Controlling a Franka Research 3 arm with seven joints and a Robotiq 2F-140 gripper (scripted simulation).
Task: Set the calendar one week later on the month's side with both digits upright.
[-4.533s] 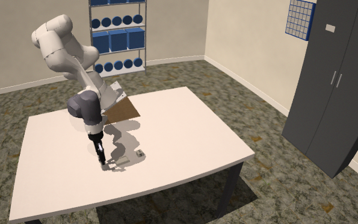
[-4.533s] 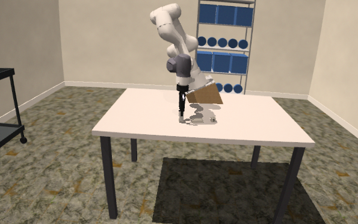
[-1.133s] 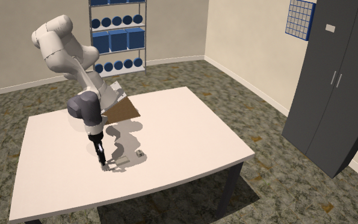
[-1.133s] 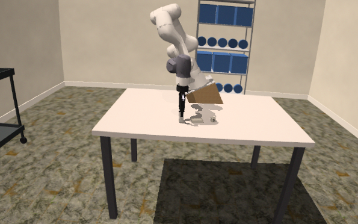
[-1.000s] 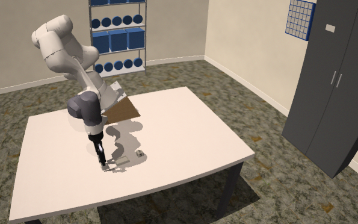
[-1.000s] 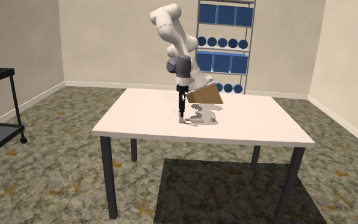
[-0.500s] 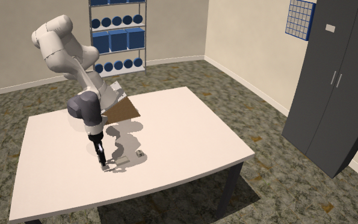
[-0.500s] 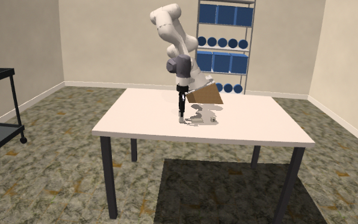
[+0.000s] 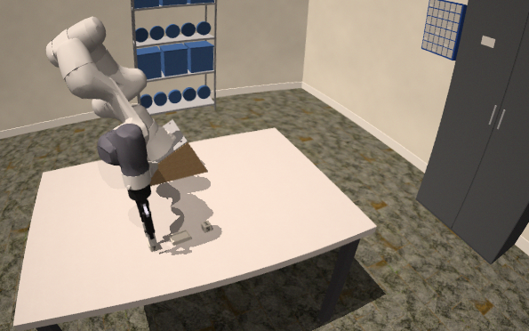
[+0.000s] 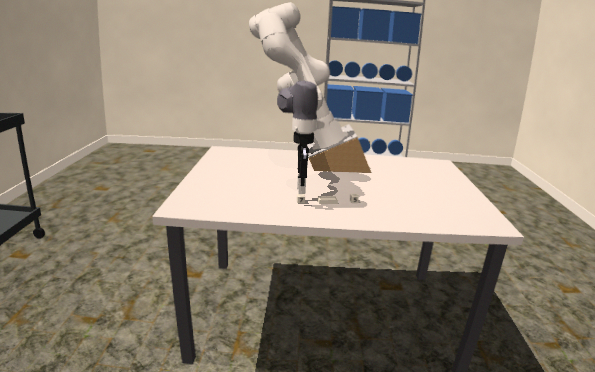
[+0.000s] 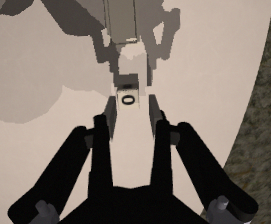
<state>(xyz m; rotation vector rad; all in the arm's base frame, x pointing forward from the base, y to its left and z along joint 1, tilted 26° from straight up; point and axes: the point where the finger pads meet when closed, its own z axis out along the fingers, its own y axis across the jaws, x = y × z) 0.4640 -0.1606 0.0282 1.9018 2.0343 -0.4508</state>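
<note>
The cube lies 210 mm to the left of my hand, 60 mm below it and 20 mm behind it. Round my hand: grey tray (110 mm to the left, 70 mm below, 20 mm behind).
</note>
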